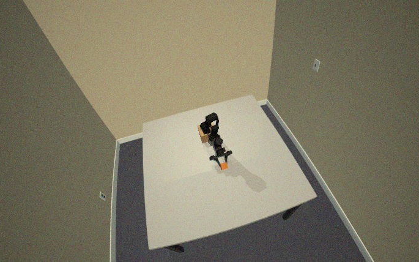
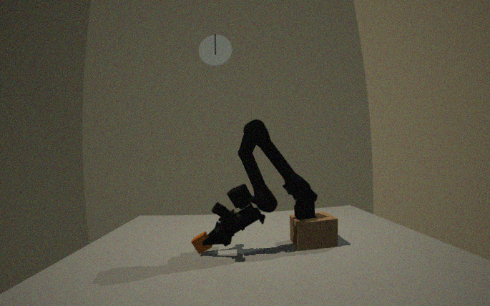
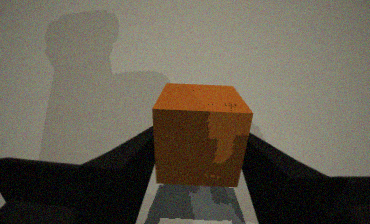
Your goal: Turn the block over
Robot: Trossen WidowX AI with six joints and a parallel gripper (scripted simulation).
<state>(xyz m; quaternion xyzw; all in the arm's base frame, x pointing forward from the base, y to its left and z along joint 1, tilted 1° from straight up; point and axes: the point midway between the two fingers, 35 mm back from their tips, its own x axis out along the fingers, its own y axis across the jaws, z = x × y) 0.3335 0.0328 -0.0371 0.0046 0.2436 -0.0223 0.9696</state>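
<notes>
Right now my gripper tip is 1 cm above the orange block.
</notes>
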